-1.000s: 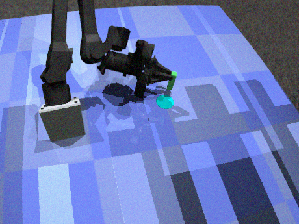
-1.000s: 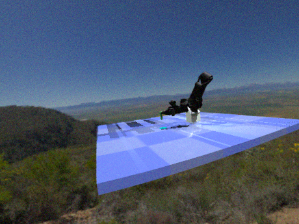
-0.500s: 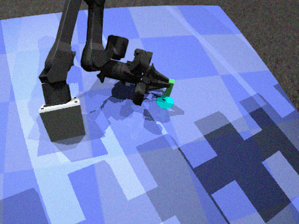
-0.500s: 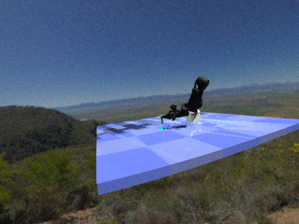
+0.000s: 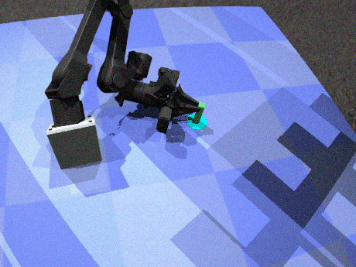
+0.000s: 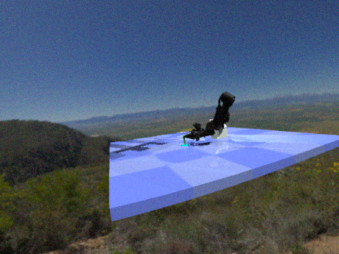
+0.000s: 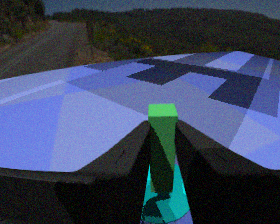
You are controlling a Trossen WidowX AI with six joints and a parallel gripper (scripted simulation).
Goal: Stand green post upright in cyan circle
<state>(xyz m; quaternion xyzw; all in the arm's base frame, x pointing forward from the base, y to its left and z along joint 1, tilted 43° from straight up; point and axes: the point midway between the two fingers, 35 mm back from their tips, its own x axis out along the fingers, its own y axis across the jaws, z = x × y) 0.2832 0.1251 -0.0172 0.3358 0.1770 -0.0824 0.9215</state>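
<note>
My gripper tip is 6 cm above the cyan circle. The rest, counted from my gripper tip: green post (2 cm below).
</note>
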